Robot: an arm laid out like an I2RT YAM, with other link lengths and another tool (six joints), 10 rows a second.
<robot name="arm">
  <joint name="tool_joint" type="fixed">
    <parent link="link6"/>
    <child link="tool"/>
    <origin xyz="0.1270 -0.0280 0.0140" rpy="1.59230 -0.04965 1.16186"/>
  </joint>
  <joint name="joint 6" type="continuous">
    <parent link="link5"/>
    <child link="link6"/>
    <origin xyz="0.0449 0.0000 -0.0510"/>
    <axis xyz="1 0 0"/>
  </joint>
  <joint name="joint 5" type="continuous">
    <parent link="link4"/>
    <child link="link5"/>
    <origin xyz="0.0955 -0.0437 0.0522"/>
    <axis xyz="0 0 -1"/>
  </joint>
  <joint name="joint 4" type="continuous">
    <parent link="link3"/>
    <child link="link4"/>
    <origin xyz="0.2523 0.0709 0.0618"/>
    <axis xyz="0 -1 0"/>
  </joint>
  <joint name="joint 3" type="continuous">
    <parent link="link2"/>
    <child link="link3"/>
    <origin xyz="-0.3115 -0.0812 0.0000"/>
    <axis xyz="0 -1 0"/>
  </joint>
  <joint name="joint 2" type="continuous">
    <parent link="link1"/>
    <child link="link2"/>
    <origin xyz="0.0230 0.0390 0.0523"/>
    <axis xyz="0 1 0"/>
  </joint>
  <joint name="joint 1" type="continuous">
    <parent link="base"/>
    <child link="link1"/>
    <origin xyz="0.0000 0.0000 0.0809"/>
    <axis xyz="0 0 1"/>
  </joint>
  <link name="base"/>
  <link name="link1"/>
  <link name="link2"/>
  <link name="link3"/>
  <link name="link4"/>
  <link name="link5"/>
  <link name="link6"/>
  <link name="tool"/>
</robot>
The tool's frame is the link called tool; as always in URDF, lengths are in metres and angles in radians. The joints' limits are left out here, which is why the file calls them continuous.
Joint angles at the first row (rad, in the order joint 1, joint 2, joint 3, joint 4, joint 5, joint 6):
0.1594 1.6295 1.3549 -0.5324 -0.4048 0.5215
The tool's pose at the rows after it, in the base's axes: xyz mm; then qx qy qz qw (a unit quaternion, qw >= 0):
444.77 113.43 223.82 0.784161 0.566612 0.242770 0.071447
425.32 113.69 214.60 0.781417 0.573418 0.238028 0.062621
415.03 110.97 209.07 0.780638 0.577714 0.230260 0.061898
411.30 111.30 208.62 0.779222 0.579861 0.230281 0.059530
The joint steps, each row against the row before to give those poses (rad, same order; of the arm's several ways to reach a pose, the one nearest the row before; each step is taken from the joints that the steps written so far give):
0.0323 -0.0570 -0.1091 0.0169 -0.0155 0.0092
0.0031 -0.0461 -0.0706 0.0062 -0.0154 -0.0060
-0.0015 -0.0215 -0.0293 -0.0122 0.0001 -0.0123
0.0000 -0.0092 -0.0092 -0.0031 -0.0062 -0.0031

